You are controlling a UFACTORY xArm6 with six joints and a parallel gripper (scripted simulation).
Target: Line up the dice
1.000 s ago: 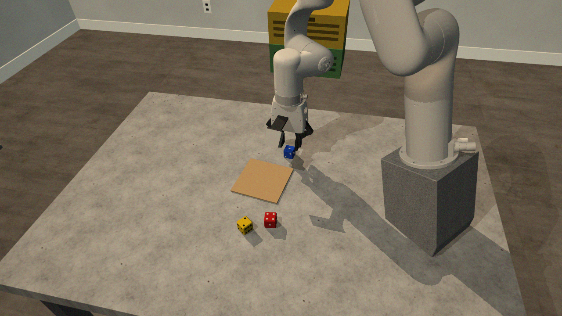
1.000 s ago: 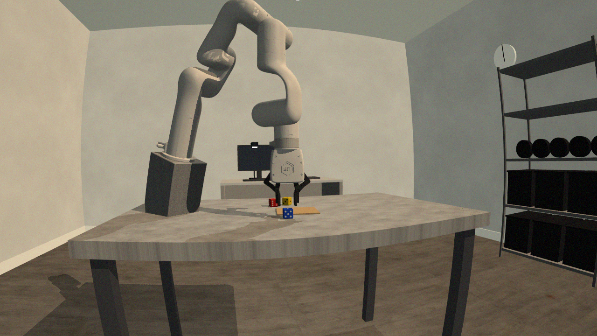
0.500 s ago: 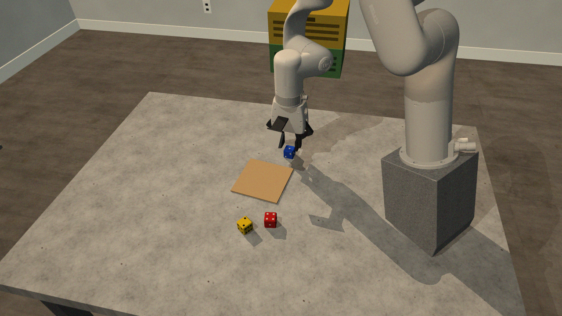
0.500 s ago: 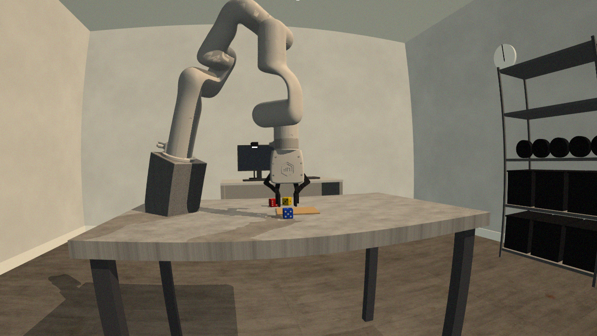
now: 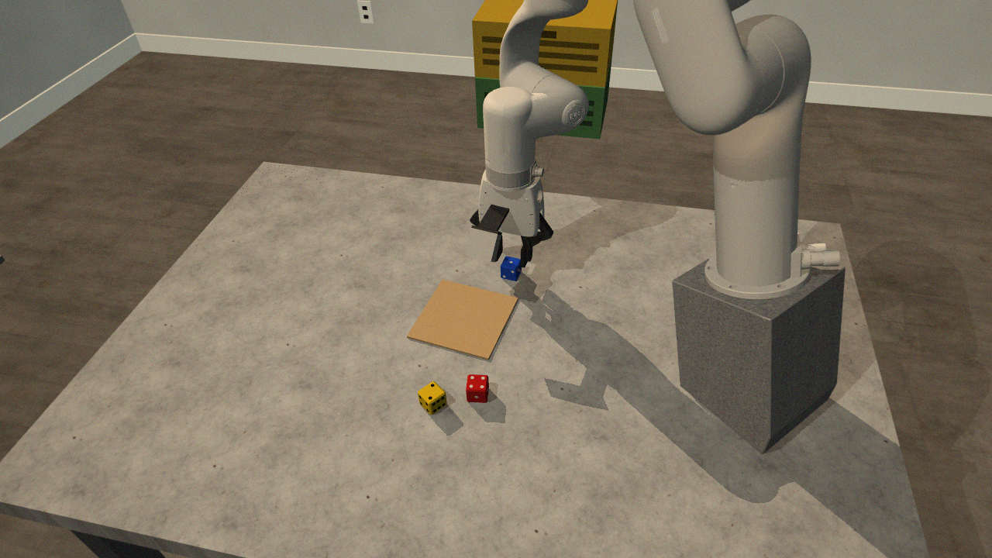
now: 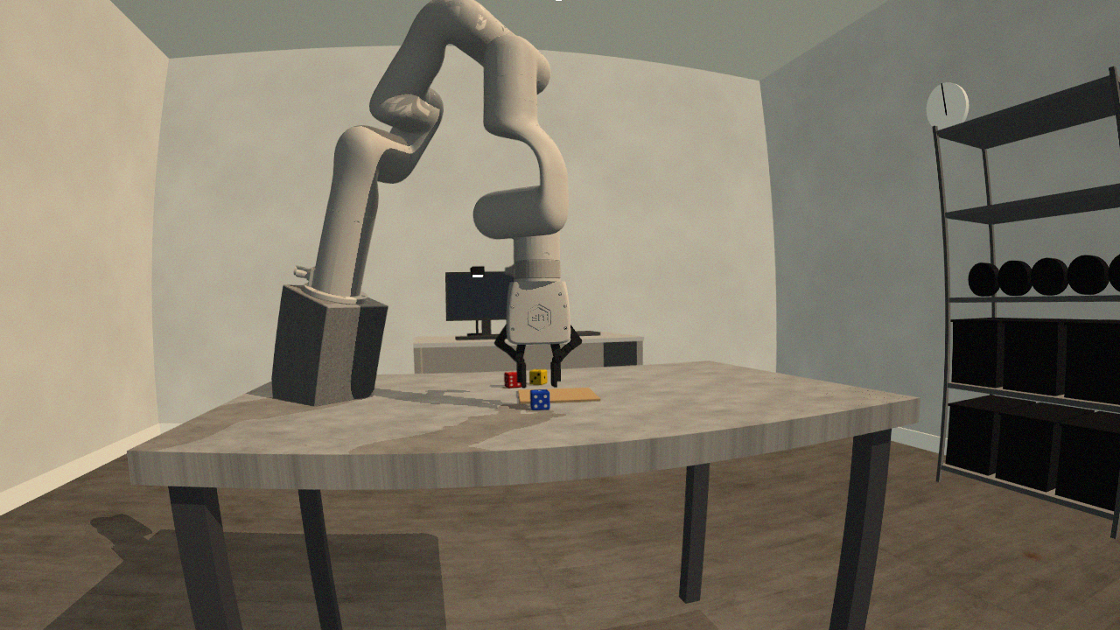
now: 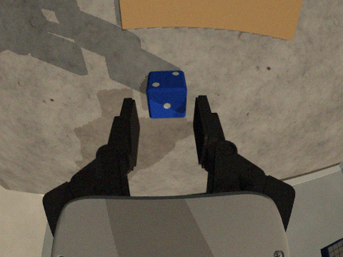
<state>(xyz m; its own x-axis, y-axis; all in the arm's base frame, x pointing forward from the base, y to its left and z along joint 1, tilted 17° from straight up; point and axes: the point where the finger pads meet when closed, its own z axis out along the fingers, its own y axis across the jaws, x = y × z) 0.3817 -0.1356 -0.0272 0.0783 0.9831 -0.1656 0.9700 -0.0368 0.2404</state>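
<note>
The blue die lies 40 mm below my hand. Round my hand: red die: 260 mm to the left, 40 mm below, 10 mm behind; yellow die: 290 mm to the left, 40 mm below, 40 mm ahead; mat: 120 mm to the left, 50 mm below, 50 mm ahead.
</note>
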